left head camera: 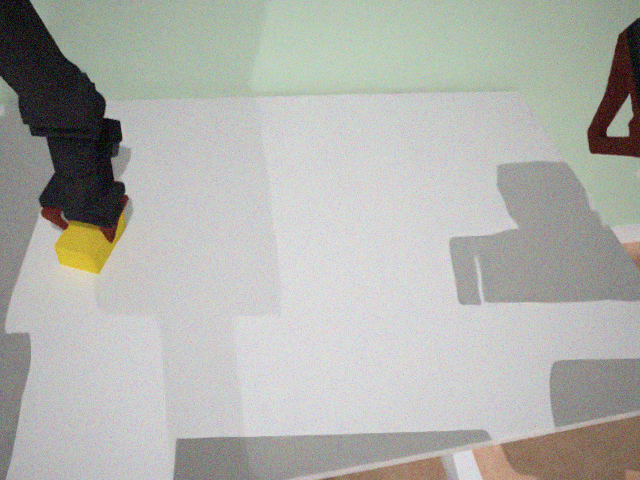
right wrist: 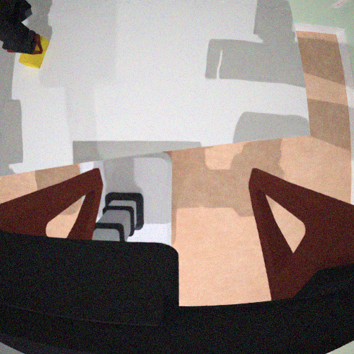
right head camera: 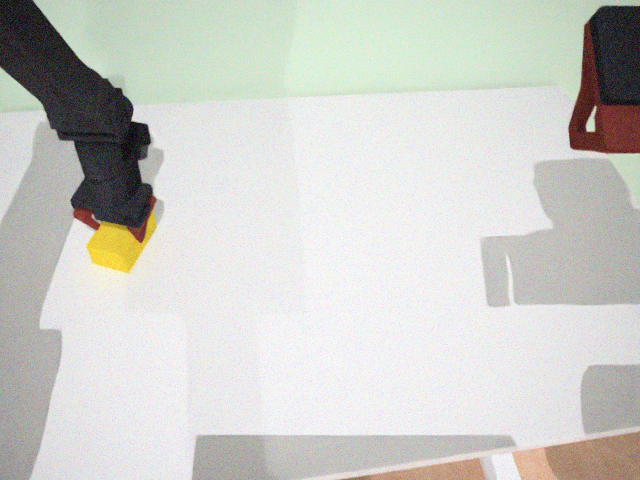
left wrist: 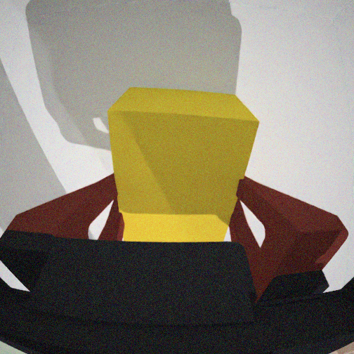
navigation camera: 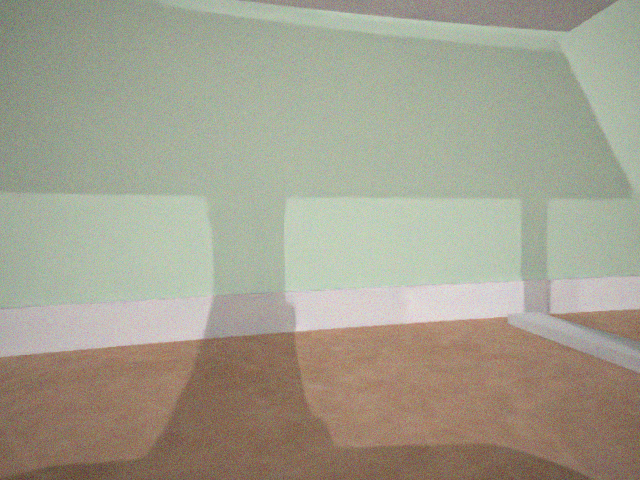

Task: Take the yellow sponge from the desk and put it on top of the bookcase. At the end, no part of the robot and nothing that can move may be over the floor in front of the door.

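Frame: origin at the left arm's base, x ahead, y left, z up, level; millimetres.
Seen in the pictures: left gripper, between the fingertips: [left head camera: 92, 235] [right head camera: 123, 236].
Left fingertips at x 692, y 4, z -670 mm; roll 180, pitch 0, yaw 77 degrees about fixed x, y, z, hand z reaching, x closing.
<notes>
A point is followed by its place in that frame.
The yellow sponge [left head camera: 85, 250] @(x 644, y 4, z -645 mm) [right head camera: 114, 250] @(x 643, y 5, z -645 mm) [left wrist: 180, 155] [right wrist: 31, 59] is at the left of the white desk [left head camera: 361, 258] @(x 675, y -422, z -690 mm) [right head camera: 392, 258] @(x 675, y -430, z -690 mm) [left wrist: 300, 75] [right wrist: 160, 100] in the head views. My left gripper [left head camera: 88, 233] @(x 692, y 4, z -670 mm) [right head camera: 119, 234] @(x 692, y 4, z -670 mm) [left wrist: 176, 176] is shut on the sponge, with a dark red finger against each side. Whether the sponge's underside touches the desk cannot be told. My right gripper [right wrist: 175, 176] is open and empty, above the floor past the desk's edge; part of it shows at the right edge of both head views. The bookcase and the door do not show.
A green wall [left head camera: 387, 46] @(x 1163, y -524, z -597 mm) [right head camera: 413, 46] @(x 1160, y -509, z -602 mm) [navigation camera: 403, 242] @(x 1152, y -457, z -1216 mm) stands behind the desk. Below the desk edge in the right wrist view are brown floor [right wrist: 215, 240] and several black-edged grey parts [right wrist: 120, 220]. A grey bar [navigation camera: 578, 335] lies on the floor at the navigation view's right.
</notes>
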